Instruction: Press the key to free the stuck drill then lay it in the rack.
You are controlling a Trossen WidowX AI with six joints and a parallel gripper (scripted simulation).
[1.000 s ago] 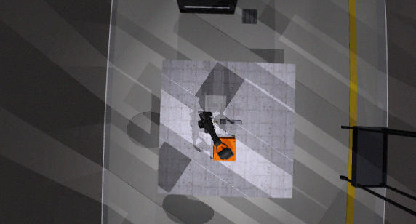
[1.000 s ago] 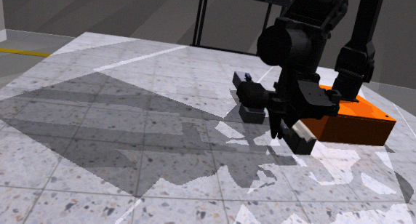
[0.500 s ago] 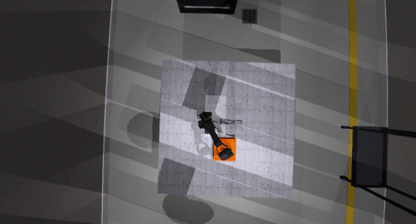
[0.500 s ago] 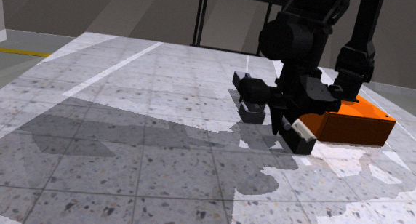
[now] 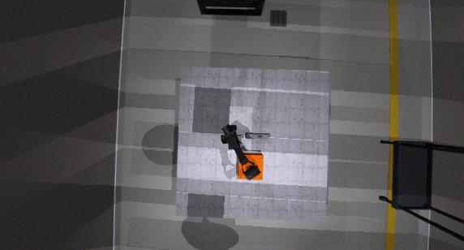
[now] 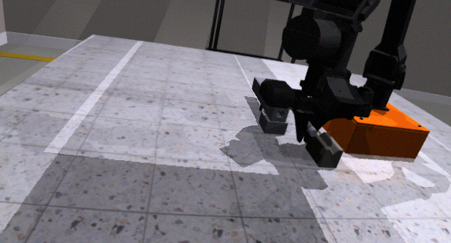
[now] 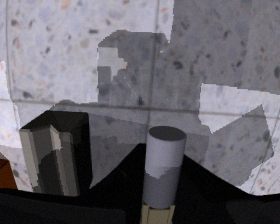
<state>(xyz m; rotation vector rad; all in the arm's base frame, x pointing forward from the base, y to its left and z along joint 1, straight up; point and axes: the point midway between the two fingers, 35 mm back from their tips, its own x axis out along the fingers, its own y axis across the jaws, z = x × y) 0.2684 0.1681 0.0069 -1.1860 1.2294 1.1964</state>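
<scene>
Now: gripper tip 7 cm past the rack, 3 cm to the left of it and 3 cm above it. Also, from my gripper tip: key: 22 cm to the right; block housing: 20 cm to the right, 1 cm below; drill: 4 cm to the right, 3 cm above.
</scene>
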